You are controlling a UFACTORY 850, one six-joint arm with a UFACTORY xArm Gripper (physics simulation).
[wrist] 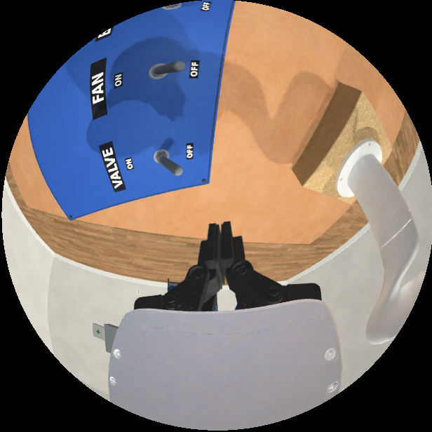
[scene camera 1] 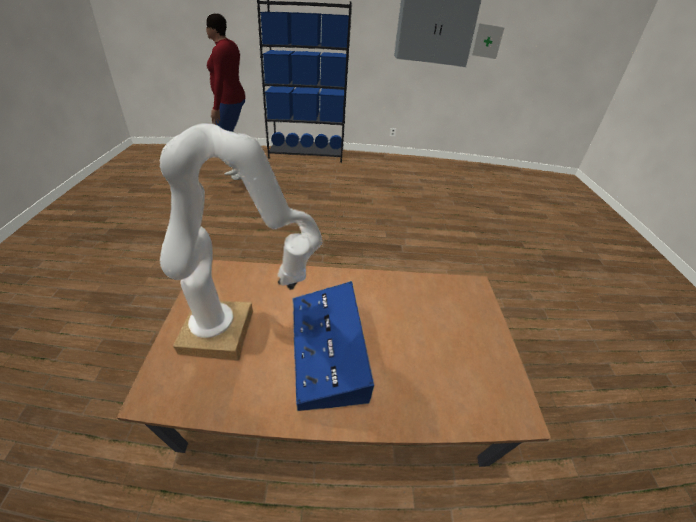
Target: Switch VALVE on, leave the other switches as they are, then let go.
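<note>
The blue switch panel [scene camera 1: 351,342] [wrist: 145,187] lies on the table. The VALVE lever [scene camera 1: 305,303] [wrist: 171,165] is at the panel's far end in the scene view and leans to the OFF side. The FAN lever [scene camera 1: 308,325] [wrist: 173,67] also leans to OFF. The BRAKE lever [scene camera 1: 309,350] and FEED lever [scene camera 1: 311,379] lean the same way as the others in the scene view. My gripper [scene camera 1: 290,285] [wrist: 222,236] is shut with nothing between its fingers. It is above the table beyond the panel's VALVE end, apart from the VALVE lever.
The arm's base stands on a wooden block [scene camera 1: 240,337] [wrist: 325,140] on the table [scene camera 1: 444,348] [wrist: 260,200], to the left of the panel in the scene view. A person [scene camera 1: 226,73] stands behind the table, left of a shelf rack [scene camera 1: 347,67] with blue boxes.
</note>
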